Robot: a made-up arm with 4 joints. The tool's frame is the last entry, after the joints.
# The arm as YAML. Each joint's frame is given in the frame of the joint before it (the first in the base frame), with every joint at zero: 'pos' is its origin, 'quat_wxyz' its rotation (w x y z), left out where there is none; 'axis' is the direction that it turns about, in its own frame. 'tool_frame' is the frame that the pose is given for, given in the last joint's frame.
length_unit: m
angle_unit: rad
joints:
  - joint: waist
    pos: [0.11, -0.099, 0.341]
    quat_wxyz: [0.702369, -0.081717, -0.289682, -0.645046]
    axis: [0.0, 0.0, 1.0]
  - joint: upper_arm
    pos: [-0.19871, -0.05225, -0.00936]
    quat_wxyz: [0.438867, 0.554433, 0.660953, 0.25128]
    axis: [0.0, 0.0, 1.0]
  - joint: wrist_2
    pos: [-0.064, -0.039, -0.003]
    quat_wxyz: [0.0, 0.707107, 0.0, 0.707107]
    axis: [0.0, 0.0, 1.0]
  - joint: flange
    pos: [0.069, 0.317, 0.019]
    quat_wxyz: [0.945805, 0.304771, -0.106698, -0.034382]
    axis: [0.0, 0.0, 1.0]
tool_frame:
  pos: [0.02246, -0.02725, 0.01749]
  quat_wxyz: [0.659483, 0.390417, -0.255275, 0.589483]
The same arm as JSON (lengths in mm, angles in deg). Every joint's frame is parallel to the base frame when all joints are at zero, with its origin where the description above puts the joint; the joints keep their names.
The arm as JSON. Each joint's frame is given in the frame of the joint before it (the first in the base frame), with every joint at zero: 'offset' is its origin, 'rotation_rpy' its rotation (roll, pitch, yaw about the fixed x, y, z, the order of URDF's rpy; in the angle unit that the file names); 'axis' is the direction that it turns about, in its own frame. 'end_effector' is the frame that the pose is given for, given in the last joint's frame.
{"length_unit": "mm", "angle_unit": "deg", "chain": [
  {"id": "waist", "offset": [110.0, -99.0, 341.0], "rotation_rpy": [0.0, 0.0, 0.0], "axis": [-0.301505, 0.488508, 0.818813]},
  {"id": "upper_arm", "offset": [-47.0, 158.0, -123.0], "rotation_rpy": [0.0, 0.0, 0.0], "axis": [0.0, -1.0, 0.0]},
  {"id": "wrist_2", "offset": [-64.0, 3.0, -39.0], "rotation_rpy": [0.0, 0.0, 0.0], "axis": [1.0, 0.0, 0.0]},
  {"id": "flange", "offset": [19.0, -69.0, -317.0], "rotation_rpy": [0.0, 0.0, 0.0], "axis": [0.79146, 0.222789, 0.569171]}
], "end_effector": {"offset": [2.0, -18.0, 35.0], "rotation_rpy": [-0.31, -0.4, 0.42]}}

